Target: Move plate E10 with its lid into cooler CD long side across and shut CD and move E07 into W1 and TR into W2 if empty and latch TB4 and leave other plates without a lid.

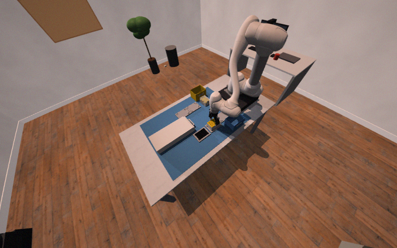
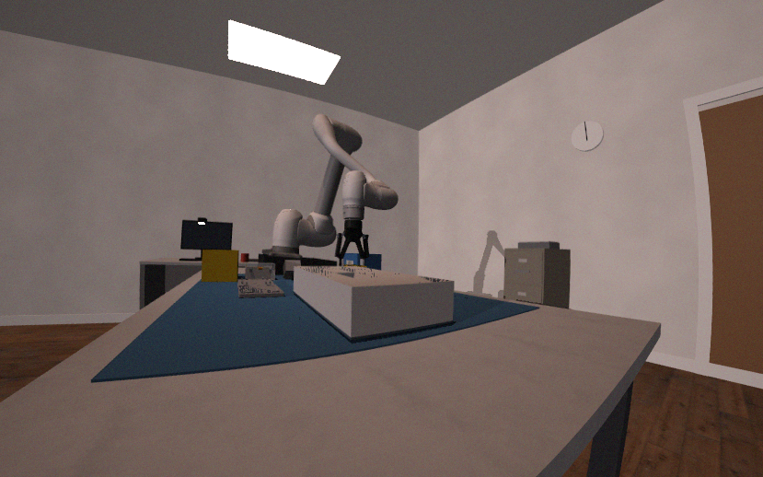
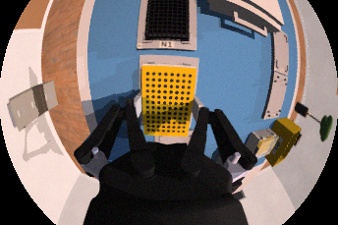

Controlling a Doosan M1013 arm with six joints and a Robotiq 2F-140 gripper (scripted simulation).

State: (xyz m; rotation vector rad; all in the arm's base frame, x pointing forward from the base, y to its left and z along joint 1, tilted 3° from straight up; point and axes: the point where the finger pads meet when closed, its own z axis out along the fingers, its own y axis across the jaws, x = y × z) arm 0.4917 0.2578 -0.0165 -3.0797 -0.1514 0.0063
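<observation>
My hand is 10 mm past the yellow-topped tip rack, 10 mm to the left of it and 10 mm above it. Round my hand: cooler drawer: 360 mm ahead, 140 mm to the right, 30 mm below; then blue bin W2: 200 mm behind, 110 mm to the left, 20 mm below; then black plate: 180 mm ahead, 30 mm to the left, 40 mm below.
</observation>
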